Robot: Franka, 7 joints.
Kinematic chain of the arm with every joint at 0, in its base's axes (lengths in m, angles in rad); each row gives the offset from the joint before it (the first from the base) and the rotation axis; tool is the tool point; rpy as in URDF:
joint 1: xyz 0 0 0.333 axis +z
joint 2: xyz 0 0 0 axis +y
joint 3: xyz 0 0 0.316 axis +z
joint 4: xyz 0.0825 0 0 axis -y
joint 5: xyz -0.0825 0 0.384 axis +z
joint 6: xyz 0 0 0 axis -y
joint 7: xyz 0.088 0 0 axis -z
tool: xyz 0 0 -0.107 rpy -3.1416 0 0
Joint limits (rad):
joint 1: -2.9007..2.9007
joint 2: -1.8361..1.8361
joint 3: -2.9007..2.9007
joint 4: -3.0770..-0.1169
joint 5: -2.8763..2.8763
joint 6: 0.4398..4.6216
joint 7: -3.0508..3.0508
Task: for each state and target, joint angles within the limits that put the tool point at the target. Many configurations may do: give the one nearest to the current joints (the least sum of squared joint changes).
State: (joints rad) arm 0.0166 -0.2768 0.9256 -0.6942 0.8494 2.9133 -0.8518
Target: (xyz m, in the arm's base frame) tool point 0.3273 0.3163 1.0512
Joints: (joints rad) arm 0.1852 0.2203 0.9488 -0.6928 0.7944 2.7378 -0.8518
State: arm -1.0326 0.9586 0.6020 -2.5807 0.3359 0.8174 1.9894
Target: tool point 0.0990 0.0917 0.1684
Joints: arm -0.8616 1.1621 0.5458 -2.7285 0.2791 0.9964 1.9894
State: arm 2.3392 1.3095 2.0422 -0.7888 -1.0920 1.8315 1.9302
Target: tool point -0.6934 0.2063 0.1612
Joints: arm 2.1562 1.7588 1.6519 -1.0128 -1.0473 1.4311 1.9302
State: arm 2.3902 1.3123 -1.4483 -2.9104 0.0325 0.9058 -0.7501
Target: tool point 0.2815 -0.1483 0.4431
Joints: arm 1.5276 1.0563 -2.0094 -2.4870 -0.2104 1.3959 -0.7501
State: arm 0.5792 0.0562 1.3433 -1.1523 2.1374 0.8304 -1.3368
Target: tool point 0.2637 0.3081 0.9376
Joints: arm 0.1143 0.4566 1.1791 -0.8897 2.2596 0.7035 -1.3368
